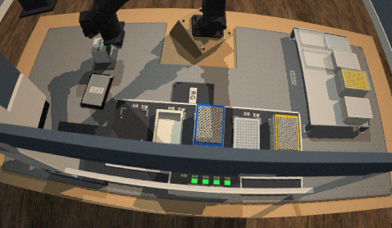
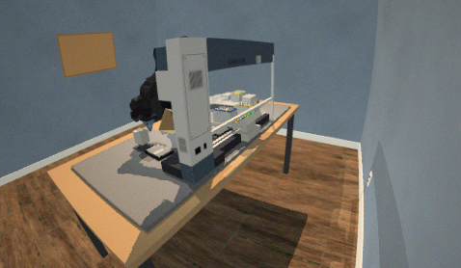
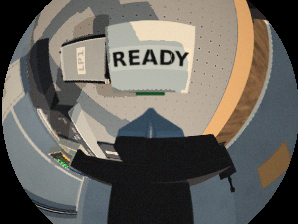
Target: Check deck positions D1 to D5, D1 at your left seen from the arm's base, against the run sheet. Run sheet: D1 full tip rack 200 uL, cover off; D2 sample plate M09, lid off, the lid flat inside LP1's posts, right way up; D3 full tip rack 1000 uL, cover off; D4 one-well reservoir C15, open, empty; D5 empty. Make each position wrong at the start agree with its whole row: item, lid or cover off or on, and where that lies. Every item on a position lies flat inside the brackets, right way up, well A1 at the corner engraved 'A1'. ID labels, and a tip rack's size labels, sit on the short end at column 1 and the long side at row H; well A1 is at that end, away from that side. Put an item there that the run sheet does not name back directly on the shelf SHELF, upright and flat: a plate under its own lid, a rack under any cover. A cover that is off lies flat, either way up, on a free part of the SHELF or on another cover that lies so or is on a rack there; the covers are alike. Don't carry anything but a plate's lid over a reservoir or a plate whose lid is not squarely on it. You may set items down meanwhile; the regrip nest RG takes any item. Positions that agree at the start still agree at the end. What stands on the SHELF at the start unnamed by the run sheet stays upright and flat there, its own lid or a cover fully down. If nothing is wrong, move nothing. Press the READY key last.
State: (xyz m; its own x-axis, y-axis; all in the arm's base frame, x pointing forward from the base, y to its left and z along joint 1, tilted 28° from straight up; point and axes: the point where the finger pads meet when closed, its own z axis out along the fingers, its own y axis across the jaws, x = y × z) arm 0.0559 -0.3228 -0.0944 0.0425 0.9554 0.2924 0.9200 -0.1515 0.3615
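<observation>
The ready key lies 4 cm to the right of my hand. From my hand the other things lie so: blue-framed tip rack: 34 cm ahead, 30 cm to the left, 4 cm above; then flat lid: 14 cm ahead, 10 cm to the right, 6 cm below; then regrip nest: 19 cm ahead, 27 cm to the left, 7 cm below.
</observation>
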